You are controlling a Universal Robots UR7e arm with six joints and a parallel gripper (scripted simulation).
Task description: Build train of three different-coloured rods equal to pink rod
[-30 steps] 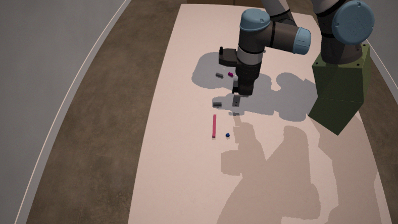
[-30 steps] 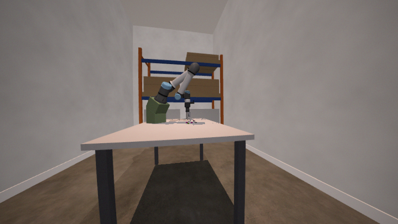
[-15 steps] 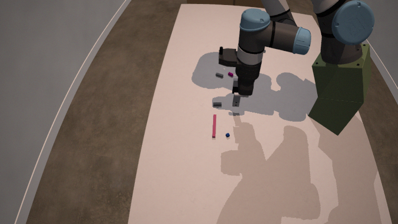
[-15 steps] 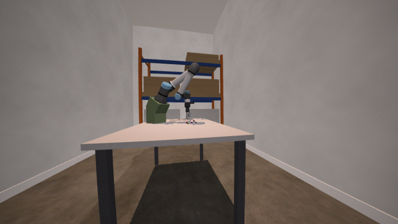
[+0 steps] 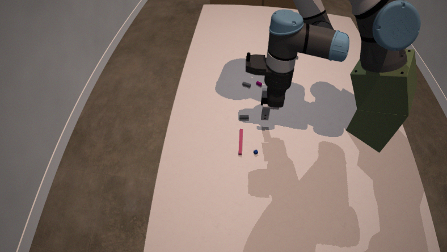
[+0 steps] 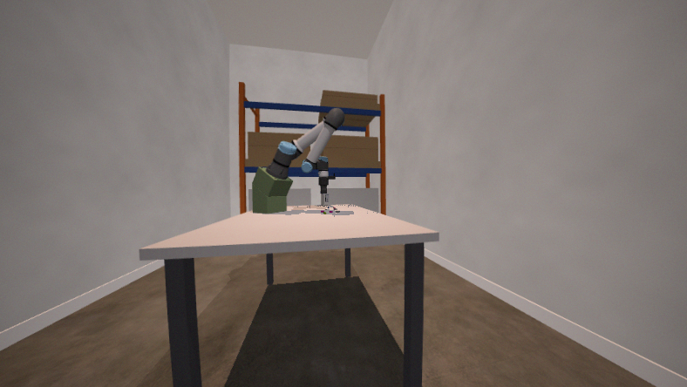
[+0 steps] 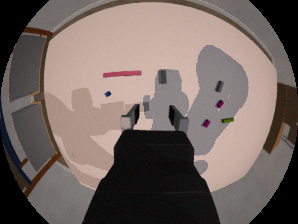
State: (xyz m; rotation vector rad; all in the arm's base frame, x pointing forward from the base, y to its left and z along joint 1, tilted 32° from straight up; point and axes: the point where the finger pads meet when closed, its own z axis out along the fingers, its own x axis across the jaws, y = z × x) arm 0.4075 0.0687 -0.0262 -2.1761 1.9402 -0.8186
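My hand is 110 mm to the right of the blue rod, 70 mm above it and 20 mm short of it. From my hand the other things lie so: lime rod: 230 mm to the right, 70 mm below, 30 mm behind; pink rod: 80 mm to the left, 70 mm below, 70 mm ahead; magenta rod: 150 mm to the right, 70 mm below, 40 mm behind.
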